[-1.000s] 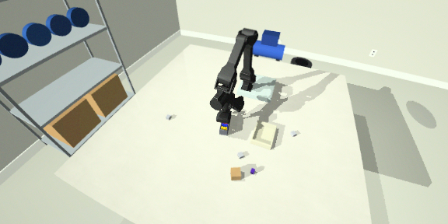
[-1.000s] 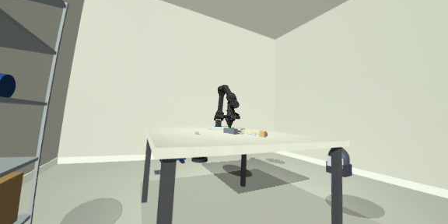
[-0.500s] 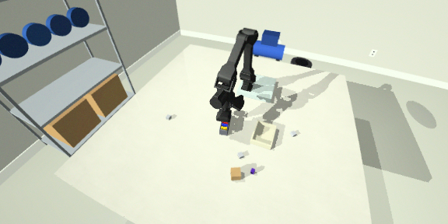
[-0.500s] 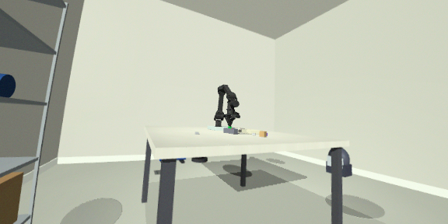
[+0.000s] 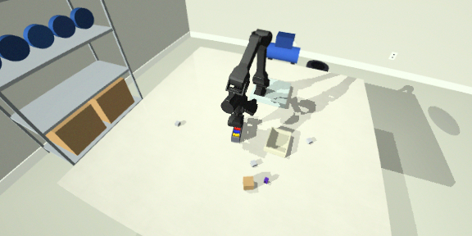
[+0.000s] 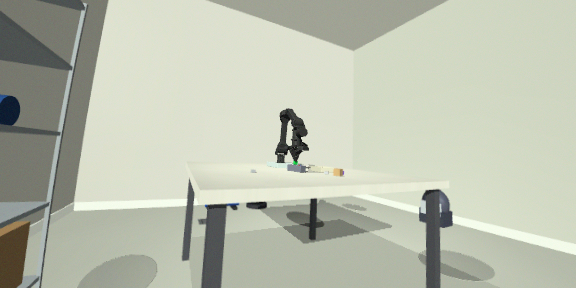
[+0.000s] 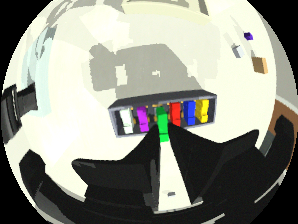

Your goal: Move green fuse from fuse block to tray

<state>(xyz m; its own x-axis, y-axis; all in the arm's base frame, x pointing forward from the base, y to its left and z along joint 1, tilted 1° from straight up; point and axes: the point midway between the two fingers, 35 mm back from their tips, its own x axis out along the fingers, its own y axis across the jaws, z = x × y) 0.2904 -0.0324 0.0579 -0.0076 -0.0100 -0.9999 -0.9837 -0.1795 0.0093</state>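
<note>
The tray is 21 cm to the left of my gripper tip, 6 cm below it and 1 cm ahead of it. Round my gripper tip: green fuse 1 cm below.
</note>
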